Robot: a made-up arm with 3 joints. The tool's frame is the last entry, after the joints. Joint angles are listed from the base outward.
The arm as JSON. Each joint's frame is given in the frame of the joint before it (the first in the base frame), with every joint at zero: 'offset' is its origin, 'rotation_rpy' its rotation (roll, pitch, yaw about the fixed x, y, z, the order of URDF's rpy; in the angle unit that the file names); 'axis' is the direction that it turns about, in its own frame. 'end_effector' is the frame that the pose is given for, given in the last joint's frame.
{
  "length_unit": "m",
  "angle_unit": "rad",
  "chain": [
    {
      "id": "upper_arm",
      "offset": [
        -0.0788,
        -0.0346,
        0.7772
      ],
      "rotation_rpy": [
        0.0,
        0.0,
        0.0
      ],
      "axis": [
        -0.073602,
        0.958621,
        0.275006
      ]
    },
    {
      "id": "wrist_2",
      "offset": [
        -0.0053,
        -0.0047,
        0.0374
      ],
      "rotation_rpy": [
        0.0,
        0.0,
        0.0
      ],
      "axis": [
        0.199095,
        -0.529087,
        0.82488
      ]
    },
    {
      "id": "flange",
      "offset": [
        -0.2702,
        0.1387,
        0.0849
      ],
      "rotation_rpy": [
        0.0,
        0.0,
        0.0
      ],
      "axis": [
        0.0,
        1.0,
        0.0
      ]
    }
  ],
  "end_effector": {
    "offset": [
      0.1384,
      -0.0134,
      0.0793
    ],
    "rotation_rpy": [
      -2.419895,
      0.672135,
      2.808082
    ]
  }
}
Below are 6 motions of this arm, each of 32 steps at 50 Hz.
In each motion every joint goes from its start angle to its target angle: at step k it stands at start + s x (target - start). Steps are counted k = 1, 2, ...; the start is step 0. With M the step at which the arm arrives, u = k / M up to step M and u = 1 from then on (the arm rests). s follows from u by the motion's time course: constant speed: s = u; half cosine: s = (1 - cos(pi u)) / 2; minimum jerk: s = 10 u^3 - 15 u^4 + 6 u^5.
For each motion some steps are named. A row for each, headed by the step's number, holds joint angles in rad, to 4 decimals.
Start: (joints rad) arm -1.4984 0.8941 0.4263
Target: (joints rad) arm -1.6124 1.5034 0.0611
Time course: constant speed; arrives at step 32
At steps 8, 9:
8: -1.5269 1.0464 0.3350
9: -1.5305 1.0655 0.3236

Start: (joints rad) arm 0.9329 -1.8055 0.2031
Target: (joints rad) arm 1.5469 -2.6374 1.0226
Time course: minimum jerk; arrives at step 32
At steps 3, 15, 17, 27, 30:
3: 0.9373 -1.8114 0.2089
15: 1.2040 -2.1728 0.5650
17: 1.2758 -2.2701 0.6607
27: 1.5286 -2.6126 0.9982
30: 1.5455 -2.6356 1.0208

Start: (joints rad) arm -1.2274 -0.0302 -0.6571
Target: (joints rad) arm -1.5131 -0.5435 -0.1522
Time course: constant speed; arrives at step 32
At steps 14, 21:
14: -1.3524 -0.2548 -0.4362
21: -1.4149 -0.3671 -0.3258

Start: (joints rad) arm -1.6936 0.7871 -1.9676
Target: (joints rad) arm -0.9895 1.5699 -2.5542
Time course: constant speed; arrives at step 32
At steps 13, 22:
13: -1.4076 1.1051 -2.2059
22: -1.2095 1.3253 -2.3709

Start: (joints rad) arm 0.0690 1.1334 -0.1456
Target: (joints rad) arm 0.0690 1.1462 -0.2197
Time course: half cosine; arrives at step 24
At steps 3, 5, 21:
3: 0.0690 1.1339 -0.1484
5: 0.0690 1.1347 -0.1533
21: 0.0690 1.1457 -0.2169

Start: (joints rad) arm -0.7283 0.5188 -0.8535
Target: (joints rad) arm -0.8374 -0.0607 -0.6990
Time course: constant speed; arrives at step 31
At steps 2, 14, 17, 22, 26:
2: -0.7353 0.4814 -0.8435
14: -0.7776 0.2571 -0.7837
17: -0.7881 0.2010 -0.7688
22: -0.8057 0.1075 -0.7439
26: -0.8198 0.0328 -0.7239

